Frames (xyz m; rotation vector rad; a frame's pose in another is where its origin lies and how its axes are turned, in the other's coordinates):
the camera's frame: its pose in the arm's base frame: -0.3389 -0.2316 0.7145 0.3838 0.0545 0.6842
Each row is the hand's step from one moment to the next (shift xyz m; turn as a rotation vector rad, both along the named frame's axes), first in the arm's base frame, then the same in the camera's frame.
Working: the arm's base frame: its pose in the camera's frame: 0.3540 -0.3009 -0.6806 -0.3838 -0.0545 -0.6842

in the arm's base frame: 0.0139 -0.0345 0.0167 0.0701 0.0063 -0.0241
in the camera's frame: -0.0095 -0.0268 0.0292 0.0565 -0.0468 -0.0123
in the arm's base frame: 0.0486 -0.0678 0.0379 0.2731 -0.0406 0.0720
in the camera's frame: -0.0018 -0.0637 0.0659 0.1921 -0.1681 0.1276
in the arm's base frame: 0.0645 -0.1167 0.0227 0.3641 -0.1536 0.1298
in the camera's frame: -0.0212 -0.1134 0.0705 0.1964 -0.2822 0.2341
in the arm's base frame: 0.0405 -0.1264 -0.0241 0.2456 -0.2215 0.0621
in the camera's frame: -0.0495 -0.1228 0.0261 0.0568 -0.2830 0.1729
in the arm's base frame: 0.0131 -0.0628 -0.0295 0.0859 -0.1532 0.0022
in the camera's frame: -0.0314 -0.0631 -0.0045 -0.0290 -0.1597 0.0672
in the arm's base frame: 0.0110 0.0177 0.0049 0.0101 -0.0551 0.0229
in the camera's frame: 0.0200 0.0076 0.0007 -0.0249 -0.0368 0.0411
